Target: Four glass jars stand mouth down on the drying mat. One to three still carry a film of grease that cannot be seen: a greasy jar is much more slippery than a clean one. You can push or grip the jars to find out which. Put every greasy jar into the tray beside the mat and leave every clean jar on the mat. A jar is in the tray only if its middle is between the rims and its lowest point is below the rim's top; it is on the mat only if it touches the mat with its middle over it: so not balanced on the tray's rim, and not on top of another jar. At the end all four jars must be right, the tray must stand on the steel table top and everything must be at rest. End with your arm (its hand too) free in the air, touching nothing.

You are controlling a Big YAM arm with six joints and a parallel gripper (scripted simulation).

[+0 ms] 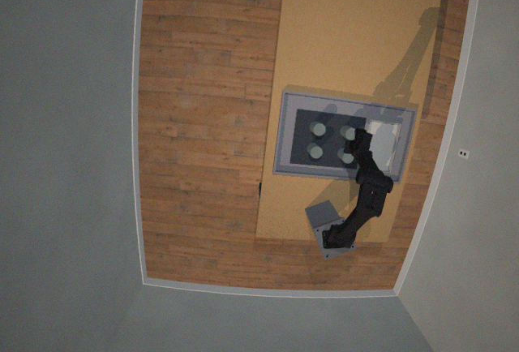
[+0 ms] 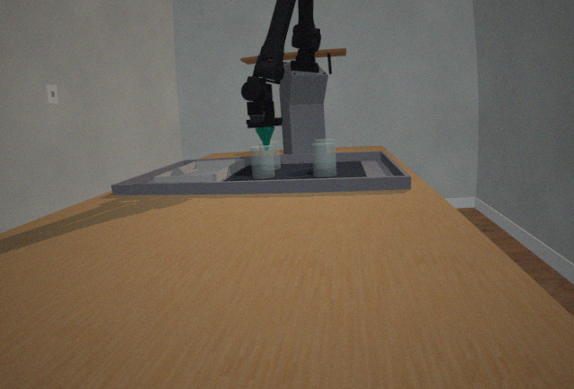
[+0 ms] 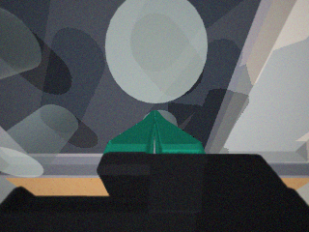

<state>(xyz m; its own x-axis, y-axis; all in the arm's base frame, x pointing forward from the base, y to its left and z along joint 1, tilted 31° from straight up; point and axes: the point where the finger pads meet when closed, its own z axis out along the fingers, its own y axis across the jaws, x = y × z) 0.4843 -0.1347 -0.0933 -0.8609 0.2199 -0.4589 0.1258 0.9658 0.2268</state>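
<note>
Now: hand 10 mm short of the rimmed steel table top, 20 mm to the left of it and 80 mm above it. Also, from my hand: pale tray: 40 mm behind, 230 mm to the right, 70 mm below; dark drying mat: 10 mm ahead, 90 mm to the left, 80 mm below.
</note>
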